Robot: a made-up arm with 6 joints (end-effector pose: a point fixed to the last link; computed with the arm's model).
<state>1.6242 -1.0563 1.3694 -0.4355 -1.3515 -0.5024</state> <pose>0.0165 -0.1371 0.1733 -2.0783 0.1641 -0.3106</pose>
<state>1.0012 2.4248 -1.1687 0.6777 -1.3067 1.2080</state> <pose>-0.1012 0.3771 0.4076 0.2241 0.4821 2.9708</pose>
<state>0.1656 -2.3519 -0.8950 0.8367 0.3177 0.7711</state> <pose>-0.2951 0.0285 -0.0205 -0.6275 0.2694 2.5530</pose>
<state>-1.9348 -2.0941 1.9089 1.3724 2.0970 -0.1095</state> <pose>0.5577 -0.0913 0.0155 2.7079 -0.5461 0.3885</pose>
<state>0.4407 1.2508 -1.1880 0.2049 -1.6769 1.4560</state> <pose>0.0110 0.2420 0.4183 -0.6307 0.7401 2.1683</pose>
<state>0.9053 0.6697 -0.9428 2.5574 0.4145 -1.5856</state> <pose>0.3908 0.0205 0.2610 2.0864 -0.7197 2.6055</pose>
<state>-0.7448 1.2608 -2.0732 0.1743 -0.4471 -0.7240</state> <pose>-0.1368 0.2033 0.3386 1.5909 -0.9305 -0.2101</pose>
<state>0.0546 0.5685 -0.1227 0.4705 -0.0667 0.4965</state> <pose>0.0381 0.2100 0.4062 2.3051 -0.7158 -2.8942</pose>
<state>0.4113 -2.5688 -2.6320 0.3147 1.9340 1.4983</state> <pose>-0.3160 0.2708 0.0085 -1.4423 0.5958 1.0039</pose>
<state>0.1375 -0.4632 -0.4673 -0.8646 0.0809 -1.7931</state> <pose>-0.0283 0.0557 0.1554 -2.1542 0.1906 -1.3475</pose>
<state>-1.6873 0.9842 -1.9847 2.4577 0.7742 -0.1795</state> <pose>0.0407 0.2390 0.2854 1.9572 0.0325 -2.9879</pose>
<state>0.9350 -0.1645 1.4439 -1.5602 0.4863 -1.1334</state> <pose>-0.0016 -0.0512 0.1618 -0.1485 -1.3714 1.2235</pose>
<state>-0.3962 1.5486 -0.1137 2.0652 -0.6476 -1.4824</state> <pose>0.0047 0.3262 0.3973 2.5002 0.5749 -2.0744</pose>
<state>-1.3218 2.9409 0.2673 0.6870 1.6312 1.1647</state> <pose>0.3259 0.1994 -0.1803 -1.9018 -0.0036 -2.3288</pose>
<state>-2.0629 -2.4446 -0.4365 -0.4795 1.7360 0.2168</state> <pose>0.3236 0.1010 0.0322 -0.9696 -0.5010 1.9901</pose>
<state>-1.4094 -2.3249 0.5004 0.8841 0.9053 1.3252</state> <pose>0.3684 -0.0449 -0.1855 -1.4601 0.5447 -3.0926</pose>
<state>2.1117 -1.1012 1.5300 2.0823 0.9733 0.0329</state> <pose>0.3250 -0.1296 0.4413 -0.1368 1.4834 -1.5553</pose>
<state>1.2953 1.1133 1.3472 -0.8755 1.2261 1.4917</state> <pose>0.1700 0.1471 0.0998 -2.4986 -0.2566 2.8226</pose>
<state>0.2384 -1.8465 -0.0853 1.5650 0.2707 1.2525</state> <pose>-0.2760 -0.0974 -0.0247 -1.2116 0.1968 2.7179</pose>
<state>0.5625 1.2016 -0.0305 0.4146 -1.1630 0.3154</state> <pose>0.0843 0.3564 0.3454 -1.1492 -0.8319 1.1306</pose>
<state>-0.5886 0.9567 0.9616 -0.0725 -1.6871 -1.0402</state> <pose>0.1638 0.2895 0.2571 3.0876 0.0733 2.7541</pose>
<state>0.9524 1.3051 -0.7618 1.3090 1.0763 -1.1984</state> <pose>0.2537 0.3314 0.4064 2.2090 0.2552 -2.5138</pose>
